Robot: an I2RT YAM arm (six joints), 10 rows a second.
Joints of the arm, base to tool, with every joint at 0 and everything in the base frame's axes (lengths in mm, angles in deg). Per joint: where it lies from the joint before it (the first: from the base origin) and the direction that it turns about. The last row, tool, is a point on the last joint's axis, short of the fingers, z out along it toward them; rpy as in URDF.
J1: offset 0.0 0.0 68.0 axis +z
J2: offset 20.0 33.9 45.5 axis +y
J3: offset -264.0 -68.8 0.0 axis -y
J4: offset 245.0 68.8 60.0 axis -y
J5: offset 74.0 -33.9 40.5 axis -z
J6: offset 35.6 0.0 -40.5 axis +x
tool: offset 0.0 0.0 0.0 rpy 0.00 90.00 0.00
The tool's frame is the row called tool.
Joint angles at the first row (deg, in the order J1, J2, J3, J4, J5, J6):
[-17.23 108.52 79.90 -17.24 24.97 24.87]
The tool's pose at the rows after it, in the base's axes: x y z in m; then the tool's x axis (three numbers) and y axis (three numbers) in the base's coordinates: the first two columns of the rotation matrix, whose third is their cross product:
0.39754 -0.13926 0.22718 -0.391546 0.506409 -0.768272 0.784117 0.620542 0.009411
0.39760 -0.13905 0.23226 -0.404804 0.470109 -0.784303 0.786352 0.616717 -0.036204
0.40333 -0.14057 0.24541 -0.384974 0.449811 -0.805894 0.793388 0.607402 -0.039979
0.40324 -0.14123 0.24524 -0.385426 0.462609 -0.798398 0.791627 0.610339 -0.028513
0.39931 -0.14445 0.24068 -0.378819 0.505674 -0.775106 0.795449 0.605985 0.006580
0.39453 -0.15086 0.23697 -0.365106 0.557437 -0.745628 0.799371 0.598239 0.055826
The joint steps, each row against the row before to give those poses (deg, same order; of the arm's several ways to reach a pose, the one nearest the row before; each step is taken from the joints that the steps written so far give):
[0.00 -0.52 0.07 0.14 0.45 -0.84]
[0.22 -0.29 0.49 -0.12 2.43 -2.04]
[0.13 0.35 2.89 -0.72 1.47 -0.55]
[-0.15 0.10 0.29 -0.69 -0.90 0.56]
[-0.74 -0.14 -0.65 -1.06 -2.29 2.05]
[-1.28 -0.14 -0.50 -1.03 -3.28 2.21]

